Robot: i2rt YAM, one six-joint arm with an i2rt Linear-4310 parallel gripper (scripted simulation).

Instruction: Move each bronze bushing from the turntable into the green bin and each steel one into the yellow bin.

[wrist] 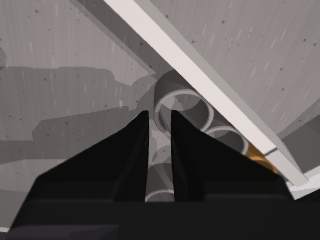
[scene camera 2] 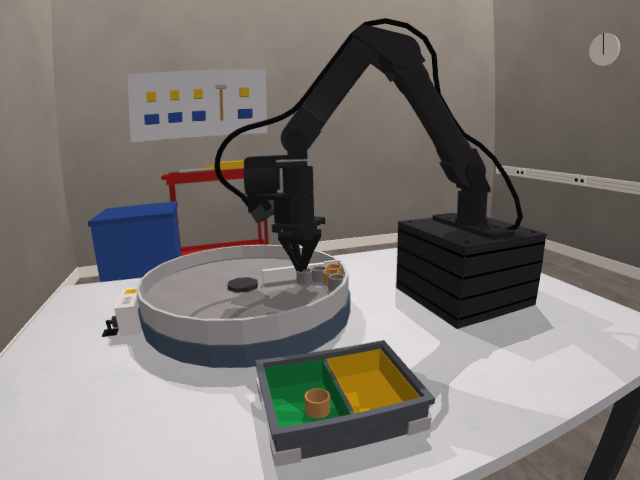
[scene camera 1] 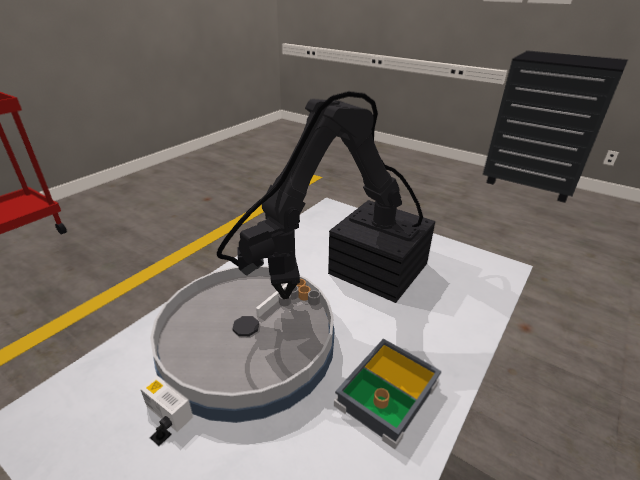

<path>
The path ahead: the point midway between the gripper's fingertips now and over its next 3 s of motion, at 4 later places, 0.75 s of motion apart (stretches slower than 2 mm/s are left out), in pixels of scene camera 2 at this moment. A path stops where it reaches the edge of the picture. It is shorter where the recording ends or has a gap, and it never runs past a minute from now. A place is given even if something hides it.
My gripper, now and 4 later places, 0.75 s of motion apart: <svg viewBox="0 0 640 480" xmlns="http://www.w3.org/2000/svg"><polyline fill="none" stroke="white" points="301,270 301,275 299,263 301,247 319,268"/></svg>
</path>
